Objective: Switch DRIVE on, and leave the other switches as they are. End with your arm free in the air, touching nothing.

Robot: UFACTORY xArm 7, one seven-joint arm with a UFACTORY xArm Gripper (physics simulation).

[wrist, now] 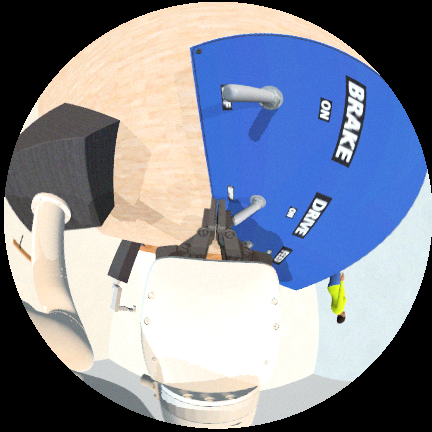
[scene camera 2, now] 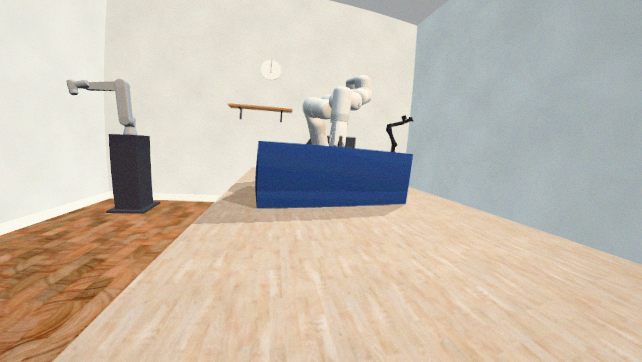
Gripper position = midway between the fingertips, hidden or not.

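I can see a blue switch panel (scene camera 2: 288, 175), and the wrist view gives me the blue switch panel (wrist: 325, 162) as well. My gripper (wrist: 216, 206) is there too.
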